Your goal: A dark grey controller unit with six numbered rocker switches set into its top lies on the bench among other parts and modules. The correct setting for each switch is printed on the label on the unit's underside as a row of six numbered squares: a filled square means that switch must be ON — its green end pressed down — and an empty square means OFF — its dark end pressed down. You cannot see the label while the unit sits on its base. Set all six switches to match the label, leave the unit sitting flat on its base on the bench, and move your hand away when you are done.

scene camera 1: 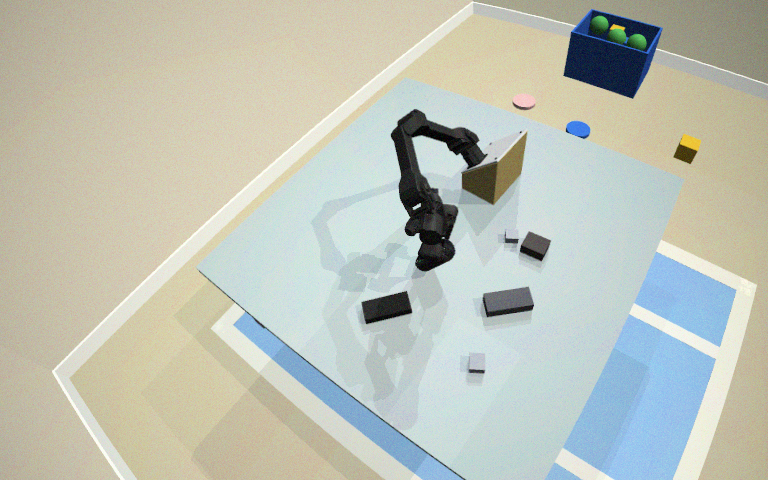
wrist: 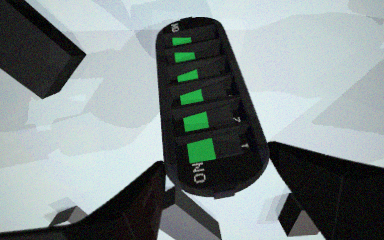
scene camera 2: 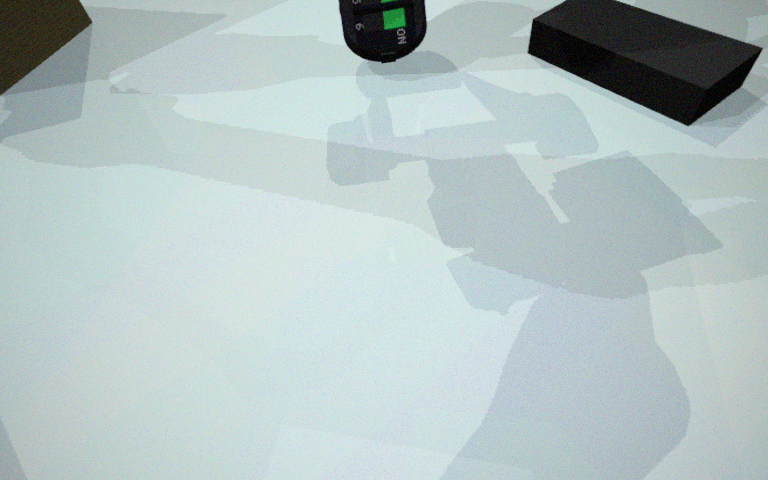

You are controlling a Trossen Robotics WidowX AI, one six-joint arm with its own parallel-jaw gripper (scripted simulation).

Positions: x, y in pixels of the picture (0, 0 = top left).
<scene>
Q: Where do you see a black block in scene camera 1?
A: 386, 307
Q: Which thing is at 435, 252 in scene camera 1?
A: My gripper.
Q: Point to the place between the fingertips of my gripper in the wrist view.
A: At 215, 157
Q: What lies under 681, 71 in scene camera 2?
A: A black block.
</scene>
